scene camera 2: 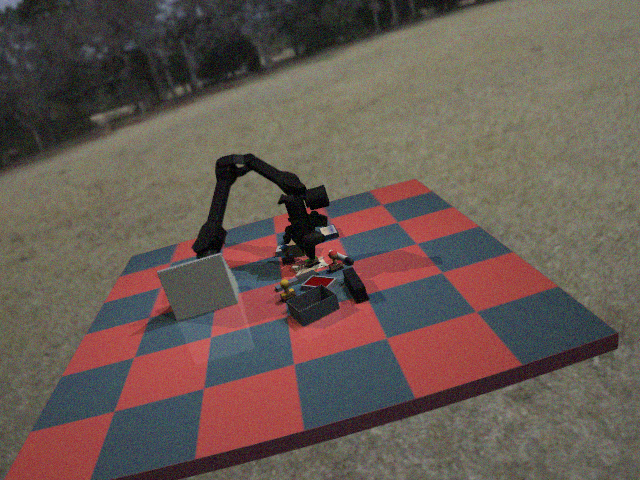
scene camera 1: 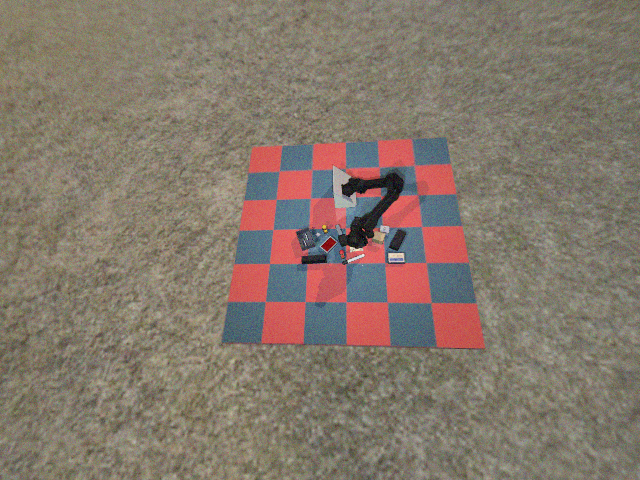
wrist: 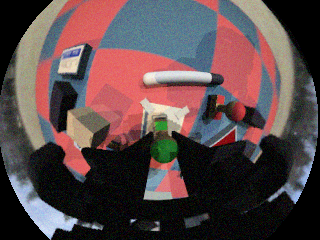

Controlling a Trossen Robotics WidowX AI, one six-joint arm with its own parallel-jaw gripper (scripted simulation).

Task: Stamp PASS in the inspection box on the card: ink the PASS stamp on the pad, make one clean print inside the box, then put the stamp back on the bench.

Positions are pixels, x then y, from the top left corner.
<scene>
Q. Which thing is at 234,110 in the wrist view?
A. A red-knobbed stamp.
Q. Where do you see a dark tray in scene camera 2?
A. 308,307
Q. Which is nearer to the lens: the cardboard box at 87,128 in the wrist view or the black box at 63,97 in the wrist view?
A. The cardboard box.
</scene>
